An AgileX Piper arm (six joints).
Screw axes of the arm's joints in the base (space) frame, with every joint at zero. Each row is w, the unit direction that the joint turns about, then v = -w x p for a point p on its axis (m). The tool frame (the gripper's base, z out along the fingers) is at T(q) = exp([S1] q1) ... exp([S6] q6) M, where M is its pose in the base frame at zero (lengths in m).
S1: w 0 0 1 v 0 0 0
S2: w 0 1 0 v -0.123 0 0
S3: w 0 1 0 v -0.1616 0 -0.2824
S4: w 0.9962 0 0.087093 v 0 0.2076 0
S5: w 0 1 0 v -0.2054 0 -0.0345
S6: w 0.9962 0 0.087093 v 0 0.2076 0
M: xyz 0.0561 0 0.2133 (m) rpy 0 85 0 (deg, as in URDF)
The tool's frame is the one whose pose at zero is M.
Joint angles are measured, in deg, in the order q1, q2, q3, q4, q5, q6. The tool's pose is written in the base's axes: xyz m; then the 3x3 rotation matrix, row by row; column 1 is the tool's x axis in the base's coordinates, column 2 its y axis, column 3 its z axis. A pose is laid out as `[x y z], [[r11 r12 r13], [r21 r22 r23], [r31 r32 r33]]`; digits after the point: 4 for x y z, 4 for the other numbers.
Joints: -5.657 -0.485 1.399 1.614 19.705 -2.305
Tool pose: [0.0533 -0.0044 0.1745], [[-0.2690 0.0858 0.9593], [0.0129 0.9963 -0.0855], [-0.9631 -0.0106 -0.2691]]
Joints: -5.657 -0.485 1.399 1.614 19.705 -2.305
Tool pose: [0.0533 -0.0044 0.1745], [[-0.2690 0.0858 0.9593], [0.0129 0.9963 -0.0855], [-0.9631 -0.0106 -0.2691]]
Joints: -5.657 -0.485 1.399 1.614 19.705 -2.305
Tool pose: [0.0533 -0.0044 0.1745], [[-0.2690 0.0858 0.9593], [0.0129 0.9963 -0.0855], [-0.9631 -0.0106 -0.2691]]
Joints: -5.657 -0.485 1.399 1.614 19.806 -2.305
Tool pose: [0.0532 -0.0044 0.1744], [[-0.2707 0.0857 0.9588], [0.0130 0.9963 -0.0854], [-0.9626 -0.0106 -0.2708]]
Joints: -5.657 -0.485 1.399 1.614 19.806 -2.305
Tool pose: [0.0532 -0.0044 0.1744], [[-0.2707 0.0857 0.9588], [0.0130 0.9963 -0.0854], [-0.9626 -0.0106 -0.2708]]
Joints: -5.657 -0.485 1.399 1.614 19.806 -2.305
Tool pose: [0.0532 -0.0044 0.1744], [[-0.2707 0.0857 0.9588], [0.0130 0.9963 -0.0854], [-0.9626 -0.0106 -0.2708]]
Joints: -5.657 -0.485 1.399 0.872 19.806 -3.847
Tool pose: [0.0532 -0.0048 0.1744], [[-0.2741 0.0793 0.9584], [-0.0259 0.9956 -0.0898], [-0.9613 -0.0494 -0.2709]]
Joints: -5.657 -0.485 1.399 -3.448 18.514 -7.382
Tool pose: [0.0535 -0.0070 0.1764], [[-0.2648 0.0692 0.9618], [-0.1595 0.9805 -0.1145], [-0.9510 -0.1837 -0.2486]]
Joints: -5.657 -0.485 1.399 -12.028 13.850 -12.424
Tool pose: [0.0547 -0.0100 0.1841], [[-0.2097 0.0676 0.9754], [-0.3892 0.9094 -0.1467], [-0.8970 -0.4104 -0.1644]]
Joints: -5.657 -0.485 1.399 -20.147 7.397 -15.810
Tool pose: [0.0559 -0.0096 0.1945], [[-0.1237 0.0865 0.9885], [-0.5750 0.8056 -0.1424], [-0.8087 -0.5861 -0.0499]]
